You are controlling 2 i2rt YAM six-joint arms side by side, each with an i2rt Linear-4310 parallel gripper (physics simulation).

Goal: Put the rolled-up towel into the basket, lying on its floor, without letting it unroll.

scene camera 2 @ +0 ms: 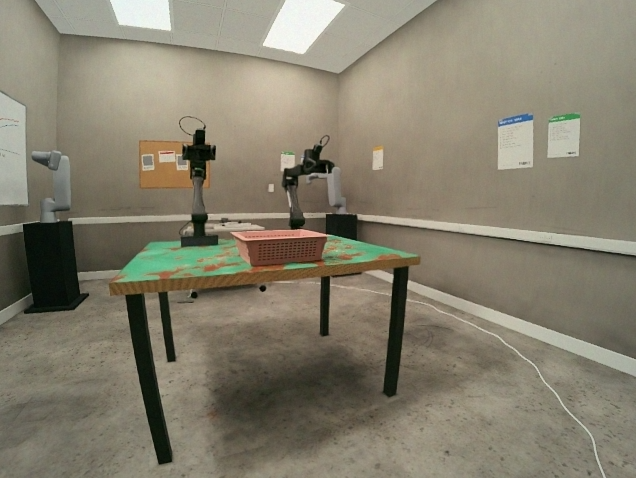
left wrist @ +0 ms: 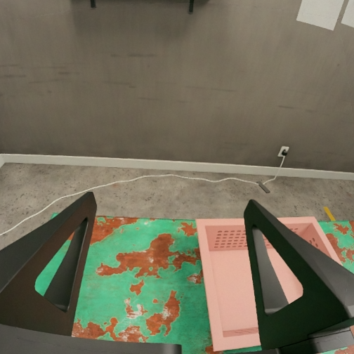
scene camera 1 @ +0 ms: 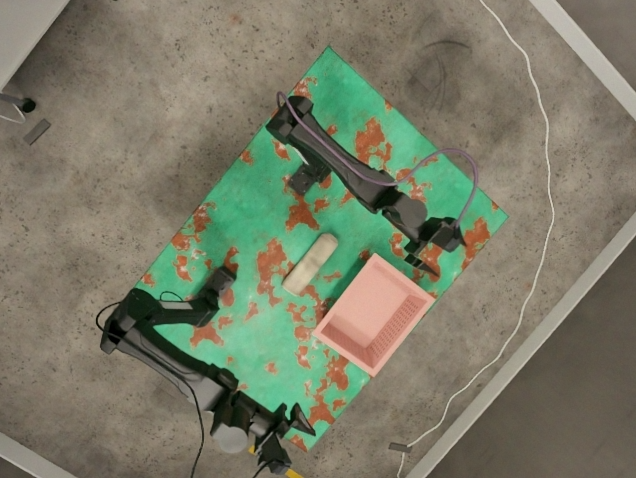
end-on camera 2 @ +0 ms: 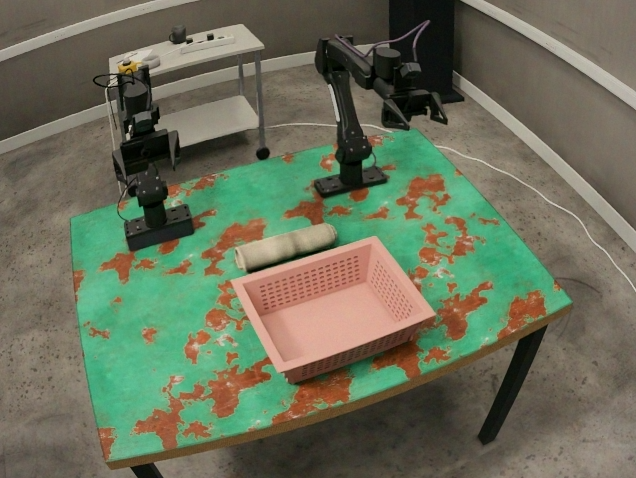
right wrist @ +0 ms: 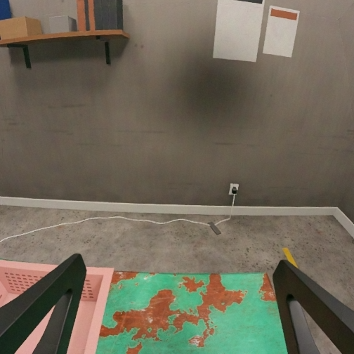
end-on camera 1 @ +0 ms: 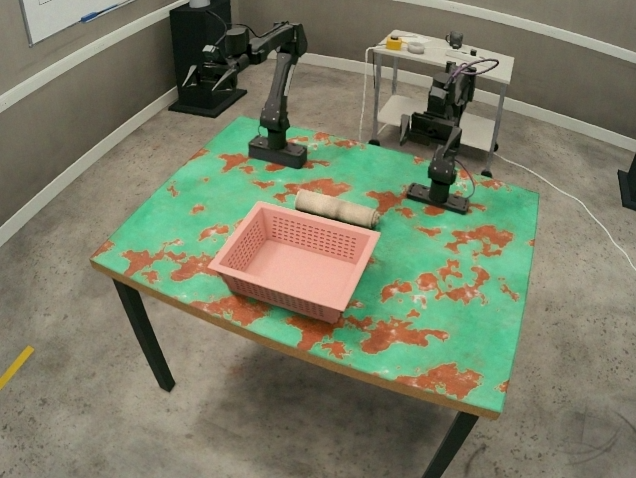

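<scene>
A beige rolled-up towel [scene camera 1: 310, 264] [end-on camera 1: 336, 208] [end-on camera 2: 286, 246] lies rolled on the table, beside the long wall of the basket nearer the arm bases. The pink basket [scene camera 1: 372, 305] [scene camera 2: 282, 250] [end-on camera 1: 303, 267] [end-on camera 2: 323, 321] [left wrist: 230, 285] [right wrist: 102, 300] stands upright, its floor bare. My left gripper [scene camera 1: 451, 259] [end-on camera 1: 425, 149] [end-on camera 2: 425, 124] [left wrist: 171, 202] is open and empty, raised high above the table. My right gripper [scene camera 1: 298, 453] [end-on camera 1: 199, 88] [end-on camera 2: 147, 172] [right wrist: 180, 267] is open and empty, also raised high. The towel does not show in either wrist view.
The green table [scene camera 1: 236, 205] [end-on camera 1: 169, 221] [end-on camera 2: 154, 303] has rust-brown patches. The two arm bases [end-on camera 1: 277, 154] [end-on camera 2: 351, 180] stand along the side away from the basket. A white cart [end-on camera 1: 506, 71] [end-on camera 2: 251, 38] stands on the floor behind them.
</scene>
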